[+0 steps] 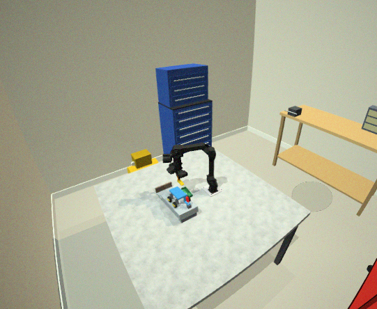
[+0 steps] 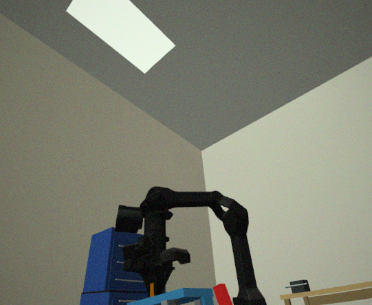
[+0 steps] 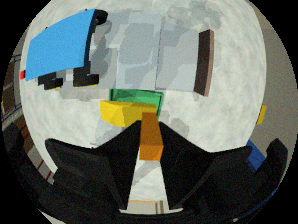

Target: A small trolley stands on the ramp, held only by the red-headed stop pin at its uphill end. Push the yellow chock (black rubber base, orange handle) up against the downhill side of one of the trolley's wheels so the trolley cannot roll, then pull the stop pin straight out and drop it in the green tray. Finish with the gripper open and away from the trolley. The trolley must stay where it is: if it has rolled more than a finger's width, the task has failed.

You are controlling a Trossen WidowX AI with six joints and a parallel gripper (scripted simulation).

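My gripper tip is now 240 mm to the right of the red-headed stop pin, 60 mm short of it and 30 mm above it. The rest, counted from my gripper tip: blue-topped trolley 140 mm to the left, 80 mm ahead, 40 mm below; yellow chock 20 mm to the left, 10 mm below; green tray 160 mm below, 30 mm to the left, 30 mm behind.
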